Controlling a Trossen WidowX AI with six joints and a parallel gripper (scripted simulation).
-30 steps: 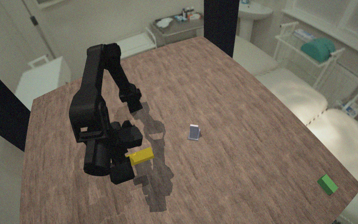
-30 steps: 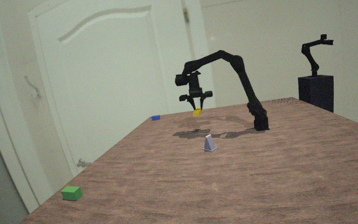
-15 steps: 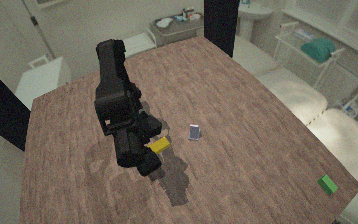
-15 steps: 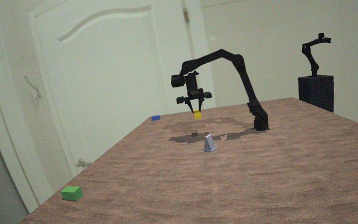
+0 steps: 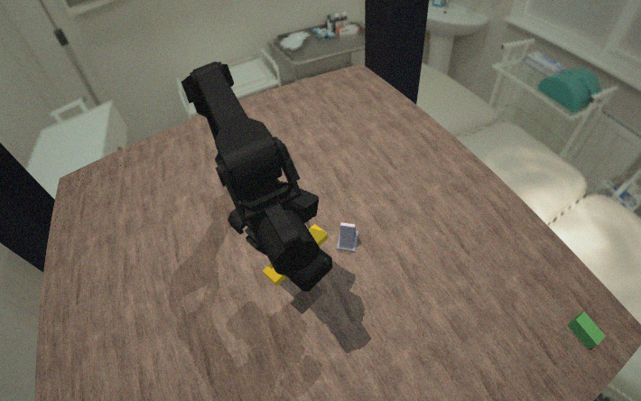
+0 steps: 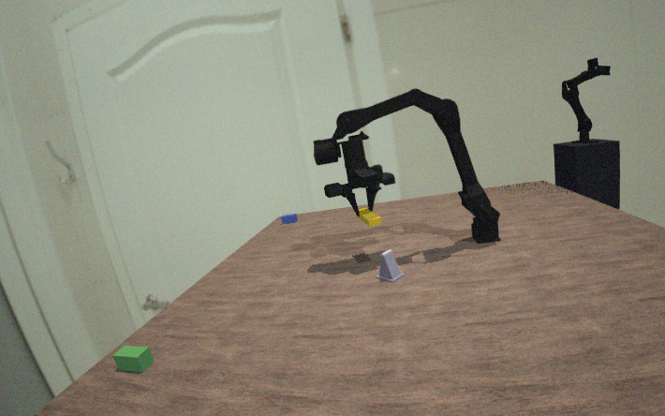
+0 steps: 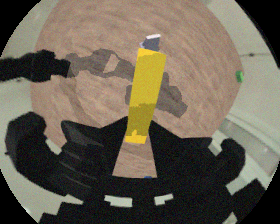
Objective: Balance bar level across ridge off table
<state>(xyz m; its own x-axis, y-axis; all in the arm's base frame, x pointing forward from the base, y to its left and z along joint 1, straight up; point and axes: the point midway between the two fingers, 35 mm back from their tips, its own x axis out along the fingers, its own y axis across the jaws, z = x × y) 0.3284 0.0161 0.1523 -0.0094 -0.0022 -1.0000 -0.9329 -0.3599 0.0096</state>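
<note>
Now: the yellow bar 3 cm to the left of my gripper tip and 1 cm behind it. Round my gripper tip: small blue block (52 cm to the right, 41 cm ahead, 10 cm below); green block (48 cm to the left, 41 cm ahead, 10 cm below).
</note>
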